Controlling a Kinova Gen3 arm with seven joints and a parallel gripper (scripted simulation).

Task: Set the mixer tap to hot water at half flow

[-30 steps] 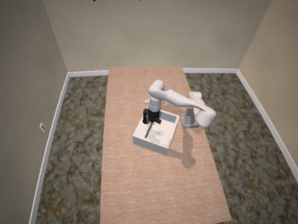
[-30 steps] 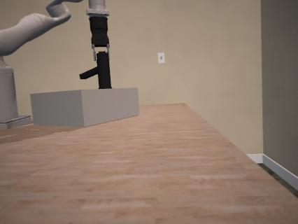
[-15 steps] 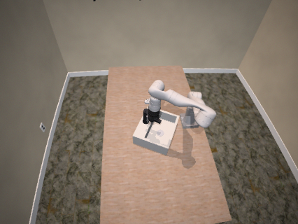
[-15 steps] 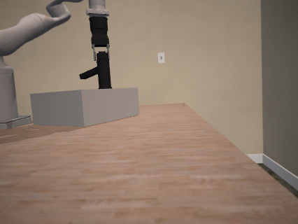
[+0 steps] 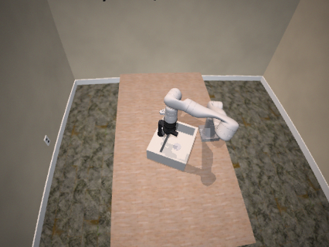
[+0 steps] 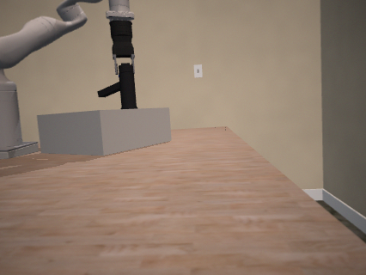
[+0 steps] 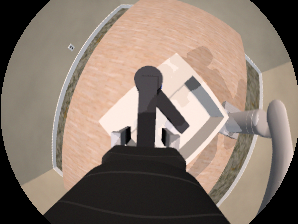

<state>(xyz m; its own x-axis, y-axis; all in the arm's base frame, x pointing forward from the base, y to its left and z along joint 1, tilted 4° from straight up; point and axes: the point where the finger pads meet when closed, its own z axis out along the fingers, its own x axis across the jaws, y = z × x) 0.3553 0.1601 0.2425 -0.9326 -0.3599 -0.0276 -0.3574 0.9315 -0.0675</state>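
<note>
Now: hand 10 mm short of the lever and 30 mm to the left of it. Round my hand: white sink block 80 mm behind, 30 mm to the right, 230 mm below; then black mixer tap 10 mm ahead, 60 mm to the right, 40 mm below.
</note>
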